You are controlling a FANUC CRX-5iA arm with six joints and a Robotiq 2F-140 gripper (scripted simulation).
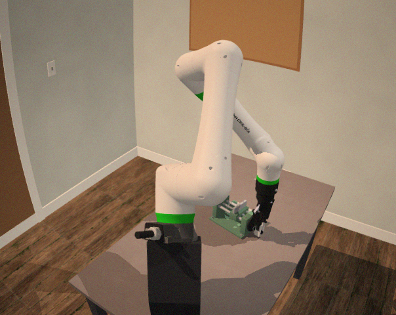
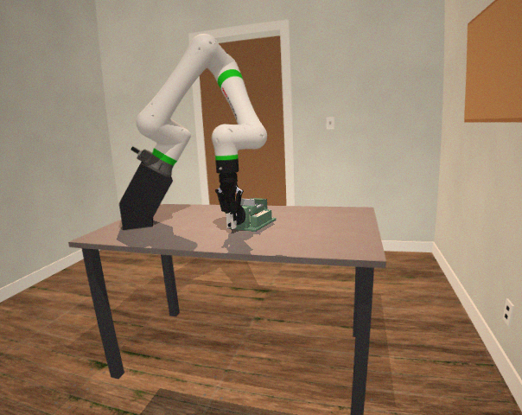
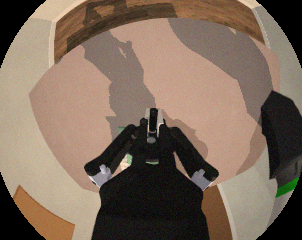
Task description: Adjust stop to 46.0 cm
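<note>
My gripper is now 20 mm short of the green stop fixture, 120 mm to the right of it and 30 mm below it. Round my hand: black handwheel: 20 mm to the left, 10 mm below.
</note>
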